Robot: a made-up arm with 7 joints.
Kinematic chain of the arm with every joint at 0, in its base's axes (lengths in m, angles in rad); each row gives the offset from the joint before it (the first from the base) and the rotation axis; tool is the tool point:
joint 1: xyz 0 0.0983 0 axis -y
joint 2: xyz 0 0.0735 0 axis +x
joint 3: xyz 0 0 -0.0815 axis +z
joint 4: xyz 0 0 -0.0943 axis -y
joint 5: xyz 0 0 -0.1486 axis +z
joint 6: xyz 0 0 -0.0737 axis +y
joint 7: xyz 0 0 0 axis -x
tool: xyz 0 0 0
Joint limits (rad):
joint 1: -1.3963..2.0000
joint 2: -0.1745..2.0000
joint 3: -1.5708..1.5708
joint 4: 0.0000..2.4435
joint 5: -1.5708..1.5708
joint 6: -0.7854..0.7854
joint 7: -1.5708..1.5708
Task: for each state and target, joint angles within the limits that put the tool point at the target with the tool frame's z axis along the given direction. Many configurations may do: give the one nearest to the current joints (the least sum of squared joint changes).
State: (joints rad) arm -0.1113 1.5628 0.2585 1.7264 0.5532 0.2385 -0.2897
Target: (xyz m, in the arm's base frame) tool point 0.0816 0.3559 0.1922 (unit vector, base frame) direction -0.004 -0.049 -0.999
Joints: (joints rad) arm 0.3951 1.4656 0.8338 1.6070 0.4336 -0.1593 -0.2991
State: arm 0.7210 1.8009 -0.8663 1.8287 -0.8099 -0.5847 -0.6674
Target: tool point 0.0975 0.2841 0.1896 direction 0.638 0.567 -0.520
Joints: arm 1.3418 1.5670 -0.2441 1.8596 -0.3658 -0.4950 -1.1888
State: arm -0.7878 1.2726 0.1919 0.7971 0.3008 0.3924 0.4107
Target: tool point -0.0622 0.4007 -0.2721 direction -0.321 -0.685 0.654
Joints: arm -0.8720 0.7059 0.1750 0.8770 0.2436 -0.1167 -0.2619
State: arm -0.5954 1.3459 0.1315 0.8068 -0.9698 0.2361 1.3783
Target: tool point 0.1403 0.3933 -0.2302 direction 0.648 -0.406 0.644
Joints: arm -0.2145 0.9514 -0.1611 1.0123 -1.0759 0.2434 1.5205
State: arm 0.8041 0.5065 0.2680 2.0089 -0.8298 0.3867 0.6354
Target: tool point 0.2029 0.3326 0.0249 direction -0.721 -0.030 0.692
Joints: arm 0.3305 0.7410 0.4232 1.7337 -0.7429 0.4072 1.4968
